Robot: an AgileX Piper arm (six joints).
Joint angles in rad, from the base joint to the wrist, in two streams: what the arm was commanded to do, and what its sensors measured. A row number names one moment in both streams.
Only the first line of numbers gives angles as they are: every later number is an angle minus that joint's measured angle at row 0.
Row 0, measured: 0.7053 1.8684 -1.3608 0.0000 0.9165 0.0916
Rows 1 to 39, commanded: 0.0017 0.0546 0.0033 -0.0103 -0.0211 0.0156; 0.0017 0.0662 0.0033 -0.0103 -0.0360 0.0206; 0.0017 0.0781 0.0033 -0.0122 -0.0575 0.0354; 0.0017 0.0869 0.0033 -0.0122 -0.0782 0.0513; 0.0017 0.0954 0.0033 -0.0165 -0.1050 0.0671; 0.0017 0.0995 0.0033 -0.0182 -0.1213 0.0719; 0.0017 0.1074 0.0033 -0.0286 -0.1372 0.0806; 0.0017 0.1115 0.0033 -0.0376 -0.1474 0.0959; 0.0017 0.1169 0.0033 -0.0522 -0.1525 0.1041; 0.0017 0.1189 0.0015 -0.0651 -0.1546 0.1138; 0.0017 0.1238 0.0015 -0.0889 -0.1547 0.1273; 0.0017 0.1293 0.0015 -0.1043 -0.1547 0.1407; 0.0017 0.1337 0.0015 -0.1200 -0.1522 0.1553; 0.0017 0.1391 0.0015 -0.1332 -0.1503 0.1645; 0.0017 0.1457 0.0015 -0.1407 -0.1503 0.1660; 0.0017 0.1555 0.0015 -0.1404 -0.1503 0.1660; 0.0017 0.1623 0.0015 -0.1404 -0.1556 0.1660; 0.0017 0.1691 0.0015 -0.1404 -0.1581 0.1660; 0.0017 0.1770 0.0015 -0.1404 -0.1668 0.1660; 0.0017 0.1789 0.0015 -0.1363 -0.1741 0.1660; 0.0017 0.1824 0.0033 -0.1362 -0.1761 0.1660; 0.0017 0.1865 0.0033 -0.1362 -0.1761 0.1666; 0.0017 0.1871 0.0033 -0.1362 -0.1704 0.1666; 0.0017 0.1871 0.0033 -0.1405 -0.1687 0.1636; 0.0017 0.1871 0.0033 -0.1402 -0.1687 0.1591; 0.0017 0.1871 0.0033 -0.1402 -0.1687 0.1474; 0.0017 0.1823 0.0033 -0.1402 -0.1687 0.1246; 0.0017 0.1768 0.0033 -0.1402 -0.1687 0.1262; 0.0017 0.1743 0.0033 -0.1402 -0.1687 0.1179; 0.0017 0.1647 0.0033 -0.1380 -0.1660 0.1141; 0.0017 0.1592 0.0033 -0.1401 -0.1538 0.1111; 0.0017 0.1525 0.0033 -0.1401 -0.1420 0.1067; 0.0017 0.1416 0.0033 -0.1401 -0.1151 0.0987; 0.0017 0.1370 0.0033 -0.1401 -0.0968 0.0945; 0.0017 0.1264 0.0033 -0.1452 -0.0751 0.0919; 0.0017 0.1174 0.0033 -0.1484 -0.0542 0.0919; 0.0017 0.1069 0.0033 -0.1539 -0.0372 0.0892; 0.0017 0.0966 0.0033 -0.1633 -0.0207 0.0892; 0.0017 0.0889 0.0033 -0.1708 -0.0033 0.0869
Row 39, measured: 0.0018 0.1364 0.0044 -0.1369 -0.0702 0.1010
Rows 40 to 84, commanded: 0.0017 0.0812 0.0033 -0.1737 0.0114 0.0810; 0.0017 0.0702 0.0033 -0.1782 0.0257 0.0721; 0.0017 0.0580 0.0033 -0.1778 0.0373 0.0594; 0.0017 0.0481 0.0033 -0.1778 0.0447 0.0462; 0.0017 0.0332 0.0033 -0.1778 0.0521 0.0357; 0.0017 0.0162 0.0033 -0.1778 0.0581 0.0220; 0.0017 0.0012 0.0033 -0.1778 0.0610 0.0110; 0.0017 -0.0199 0.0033 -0.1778 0.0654 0.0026; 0.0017 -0.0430 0.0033 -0.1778 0.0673 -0.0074; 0.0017 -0.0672 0.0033 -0.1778 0.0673 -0.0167; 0.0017 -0.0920 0.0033 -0.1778 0.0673 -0.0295; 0.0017 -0.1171 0.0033 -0.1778 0.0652 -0.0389; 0.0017 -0.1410 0.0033 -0.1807 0.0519 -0.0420; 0.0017 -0.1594 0.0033 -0.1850 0.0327 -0.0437; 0.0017 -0.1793 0.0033 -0.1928 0.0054 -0.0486; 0.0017 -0.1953 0.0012 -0.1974 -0.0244 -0.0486; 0.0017 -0.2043 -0.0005 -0.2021 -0.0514 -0.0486; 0.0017 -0.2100 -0.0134 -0.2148 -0.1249 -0.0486; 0.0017 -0.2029 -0.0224 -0.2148 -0.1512 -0.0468; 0.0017 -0.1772 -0.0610 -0.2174 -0.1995 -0.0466; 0.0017 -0.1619 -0.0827 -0.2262 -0.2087 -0.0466; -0.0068 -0.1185 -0.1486 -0.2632 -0.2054 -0.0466; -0.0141 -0.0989 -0.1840 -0.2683 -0.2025 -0.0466; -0.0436 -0.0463 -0.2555 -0.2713 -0.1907 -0.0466; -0.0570 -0.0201 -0.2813 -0.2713 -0.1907 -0.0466; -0.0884 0.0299 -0.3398 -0.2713 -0.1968 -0.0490; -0.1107 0.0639 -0.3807 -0.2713 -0.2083 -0.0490; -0.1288 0.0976 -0.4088 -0.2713 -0.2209 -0.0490; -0.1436 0.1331 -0.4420 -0.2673 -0.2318 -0.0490; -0.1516 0.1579 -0.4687 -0.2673 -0.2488 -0.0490; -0.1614 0.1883 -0.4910 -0.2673 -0.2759 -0.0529; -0.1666 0.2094 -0.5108 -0.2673 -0.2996 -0.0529; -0.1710 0.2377 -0.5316 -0.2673 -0.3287 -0.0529; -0.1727 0.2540 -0.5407 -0.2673 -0.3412 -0.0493; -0.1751 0.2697 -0.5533 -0.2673 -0.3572 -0.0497; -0.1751 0.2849 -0.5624 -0.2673 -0.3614 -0.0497; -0.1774 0.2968 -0.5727 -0.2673 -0.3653 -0.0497; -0.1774 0.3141 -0.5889 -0.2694 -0.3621 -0.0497; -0.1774 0.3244 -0.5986 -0.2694 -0.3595 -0.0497; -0.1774 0.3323 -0.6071 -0.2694 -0.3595 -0.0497; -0.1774 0.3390 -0.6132 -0.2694 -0.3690 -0.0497; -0.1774 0.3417 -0.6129 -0.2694 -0.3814 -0.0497; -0.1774 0.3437 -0.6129 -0.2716 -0.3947 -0.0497; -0.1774 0.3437 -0.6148 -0.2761 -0.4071 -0.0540; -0.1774 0.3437 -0.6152 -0.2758 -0.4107 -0.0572
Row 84, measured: -0.1682 0.3509 -0.5962 -0.2593 -0.3570 -0.0434
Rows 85 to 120, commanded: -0.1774 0.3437 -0.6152 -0.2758 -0.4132 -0.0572; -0.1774 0.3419 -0.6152 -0.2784 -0.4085 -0.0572; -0.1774 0.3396 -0.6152 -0.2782 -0.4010 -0.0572; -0.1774 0.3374 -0.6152 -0.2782 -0.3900 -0.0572; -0.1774 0.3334 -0.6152 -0.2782 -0.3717 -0.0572; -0.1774 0.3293 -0.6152 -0.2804 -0.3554 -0.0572; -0.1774 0.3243 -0.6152 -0.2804 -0.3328 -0.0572; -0.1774 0.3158 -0.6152 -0.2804 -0.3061 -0.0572; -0.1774 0.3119 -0.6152 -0.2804 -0.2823 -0.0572; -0.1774 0.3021 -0.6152 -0.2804 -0.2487 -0.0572; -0.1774 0.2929 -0.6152 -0.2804 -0.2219 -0.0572; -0.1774 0.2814 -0.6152 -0.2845 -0.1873 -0.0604; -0.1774 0.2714 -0.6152 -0.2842 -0.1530 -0.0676; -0.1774 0.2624 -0.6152 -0.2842 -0.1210 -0.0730; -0.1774 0.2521 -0.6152 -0.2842 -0.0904 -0.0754; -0.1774 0.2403 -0.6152 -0.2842 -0.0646 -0.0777; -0.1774 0.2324 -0.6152 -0.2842 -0.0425 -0.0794; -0.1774 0.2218 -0.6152 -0.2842 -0.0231 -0.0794; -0.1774 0.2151 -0.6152 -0.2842 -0.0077 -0.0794; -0.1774 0.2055 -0.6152 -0.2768 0.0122 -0.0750; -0.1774 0.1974 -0.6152 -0.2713 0.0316 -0.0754; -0.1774 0.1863 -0.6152 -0.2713 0.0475 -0.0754; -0.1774 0.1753 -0.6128 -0.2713 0.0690 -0.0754; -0.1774 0.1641 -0.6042 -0.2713 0.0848 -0.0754; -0.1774 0.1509 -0.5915 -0.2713 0.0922 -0.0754; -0.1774 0.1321 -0.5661 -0.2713 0.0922 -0.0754; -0.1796 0.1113 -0.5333 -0.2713 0.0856 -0.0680; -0.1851 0.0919 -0.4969 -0.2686 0.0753 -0.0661; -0.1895 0.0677 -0.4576 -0.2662 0.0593 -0.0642; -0.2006 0.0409 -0.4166 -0.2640 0.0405 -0.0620; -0.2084 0.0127 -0.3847 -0.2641 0.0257 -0.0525; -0.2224 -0.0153 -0.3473 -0.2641 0.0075 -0.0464; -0.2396 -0.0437 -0.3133 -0.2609 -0.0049 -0.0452; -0.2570 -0.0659 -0.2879 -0.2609 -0.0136 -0.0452; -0.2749 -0.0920 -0.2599 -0.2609 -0.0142 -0.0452; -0.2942 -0.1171 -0.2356 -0.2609 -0.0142 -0.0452
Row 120, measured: -0.2297 -0.0192 -0.3223 -0.2571 0.0100 -0.0544
